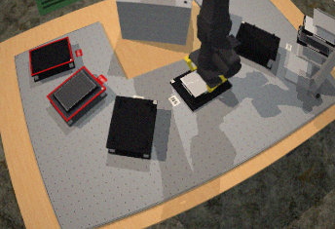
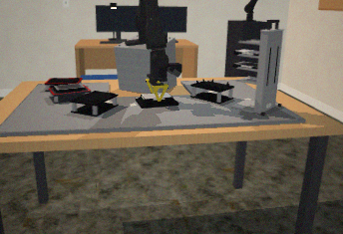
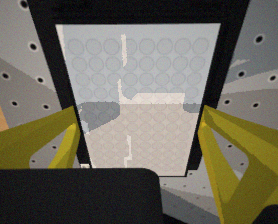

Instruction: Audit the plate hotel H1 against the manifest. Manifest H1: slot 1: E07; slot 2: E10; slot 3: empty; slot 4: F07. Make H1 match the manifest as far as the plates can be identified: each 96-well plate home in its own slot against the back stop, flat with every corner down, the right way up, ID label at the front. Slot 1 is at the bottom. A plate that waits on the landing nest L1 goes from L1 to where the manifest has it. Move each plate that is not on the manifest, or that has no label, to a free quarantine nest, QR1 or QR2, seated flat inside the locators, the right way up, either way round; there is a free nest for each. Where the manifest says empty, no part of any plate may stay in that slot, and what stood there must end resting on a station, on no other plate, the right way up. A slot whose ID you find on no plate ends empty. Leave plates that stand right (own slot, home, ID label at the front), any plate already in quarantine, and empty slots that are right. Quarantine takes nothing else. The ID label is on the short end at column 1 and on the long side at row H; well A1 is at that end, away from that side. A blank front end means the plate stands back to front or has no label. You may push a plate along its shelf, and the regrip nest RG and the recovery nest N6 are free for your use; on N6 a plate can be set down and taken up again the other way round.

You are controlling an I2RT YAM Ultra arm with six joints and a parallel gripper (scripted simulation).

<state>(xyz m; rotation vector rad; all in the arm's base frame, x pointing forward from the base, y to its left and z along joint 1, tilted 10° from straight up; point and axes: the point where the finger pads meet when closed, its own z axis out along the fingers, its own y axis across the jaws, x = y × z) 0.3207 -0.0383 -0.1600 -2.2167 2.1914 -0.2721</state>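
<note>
The flat black recovery nest N6 is 20 mm below my hand. Round my hand: A1 mark: 280 mm to the left, 110 mm behind, 30 mm above; then black regrip nest RG: 270 mm to the left, 30 mm above, 20 mm behind; then black landing nest L1: 260 mm to the right, 20 mm ahead, 20 mm above.
</note>
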